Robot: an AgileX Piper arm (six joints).
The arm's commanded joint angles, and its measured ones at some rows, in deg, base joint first. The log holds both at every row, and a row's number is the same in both.
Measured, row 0:
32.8 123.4 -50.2 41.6 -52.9 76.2
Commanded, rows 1 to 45:
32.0 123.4 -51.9 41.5 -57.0 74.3
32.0 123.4 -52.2 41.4 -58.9 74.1
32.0 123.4 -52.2 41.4 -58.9 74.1
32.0 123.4 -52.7 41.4 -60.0 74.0
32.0 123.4 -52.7 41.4 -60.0 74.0
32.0 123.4 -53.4 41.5 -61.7 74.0
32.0 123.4 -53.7 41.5 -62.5 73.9
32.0 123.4 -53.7 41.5 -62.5 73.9
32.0 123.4 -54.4 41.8 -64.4 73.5
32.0 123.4 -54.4 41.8 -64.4 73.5
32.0 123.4 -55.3 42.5 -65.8 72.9
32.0 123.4 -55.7 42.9 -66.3 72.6
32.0 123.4 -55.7 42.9 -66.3 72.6
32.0 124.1 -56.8 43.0 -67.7 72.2
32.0 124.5 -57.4 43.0 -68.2 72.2
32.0 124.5 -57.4 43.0 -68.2 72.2
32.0 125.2 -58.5 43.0 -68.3 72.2
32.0 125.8 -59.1 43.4 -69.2 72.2
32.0 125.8 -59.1 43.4 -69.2 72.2
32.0 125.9 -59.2 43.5 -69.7 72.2
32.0 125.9 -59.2 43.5 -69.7 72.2
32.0 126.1 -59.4 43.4 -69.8 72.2
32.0 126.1 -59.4 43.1 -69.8 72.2
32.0 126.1 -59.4 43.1 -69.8 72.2
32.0 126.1 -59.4 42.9 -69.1 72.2
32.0 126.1 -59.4 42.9 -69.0 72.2
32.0 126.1 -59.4 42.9 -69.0 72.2
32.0 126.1 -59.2 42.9 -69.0 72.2
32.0 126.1 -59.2 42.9 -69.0 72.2
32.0 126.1 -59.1 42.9 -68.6 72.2
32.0 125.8 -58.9 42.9 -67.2 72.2
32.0 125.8 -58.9 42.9 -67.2 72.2
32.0 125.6 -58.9 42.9 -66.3 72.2
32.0 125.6 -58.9 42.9 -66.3 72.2
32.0 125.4 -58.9 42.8 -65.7 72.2
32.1 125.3 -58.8 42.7 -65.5 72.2
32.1 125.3 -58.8 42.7 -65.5 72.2
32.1 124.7 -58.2 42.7 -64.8 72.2
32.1 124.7 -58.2 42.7 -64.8 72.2
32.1 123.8 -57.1 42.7 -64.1 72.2
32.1 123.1 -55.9 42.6 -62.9 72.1
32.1 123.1 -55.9 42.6 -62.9 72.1
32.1 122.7 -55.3 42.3 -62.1 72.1
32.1 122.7 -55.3 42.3 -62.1 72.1
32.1 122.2 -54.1 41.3 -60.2 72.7
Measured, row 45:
33.3 124.8 -53.4 46.6 -54.3 72.2
